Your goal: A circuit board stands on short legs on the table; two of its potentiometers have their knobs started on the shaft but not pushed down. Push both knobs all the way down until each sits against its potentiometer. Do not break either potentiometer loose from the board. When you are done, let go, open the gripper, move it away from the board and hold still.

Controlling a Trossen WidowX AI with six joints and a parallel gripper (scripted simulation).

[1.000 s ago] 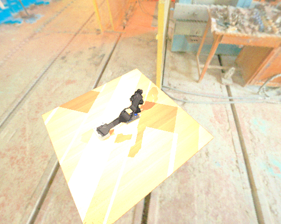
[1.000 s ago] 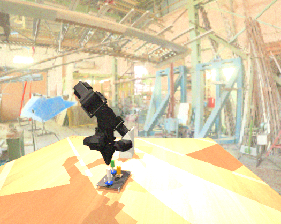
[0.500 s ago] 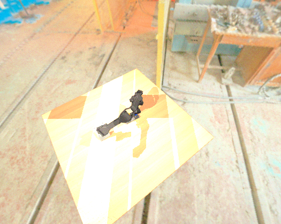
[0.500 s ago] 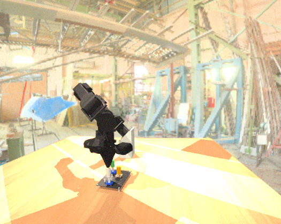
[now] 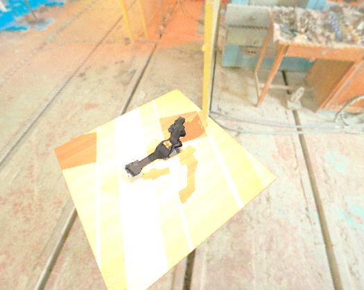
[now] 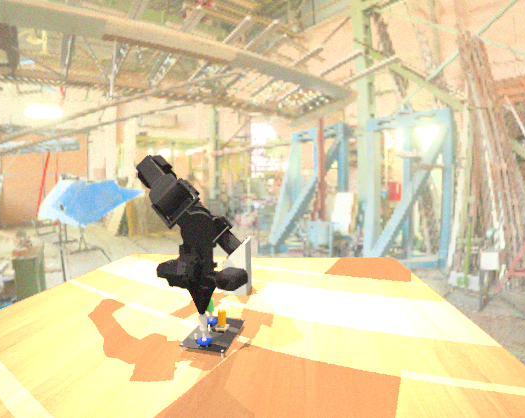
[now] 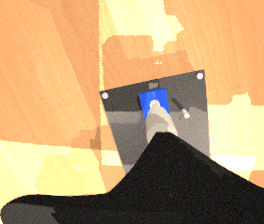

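Right now the orange knob is 7 cm behind my gripper tip, 3 cm below it and 1 cm to the left of it.
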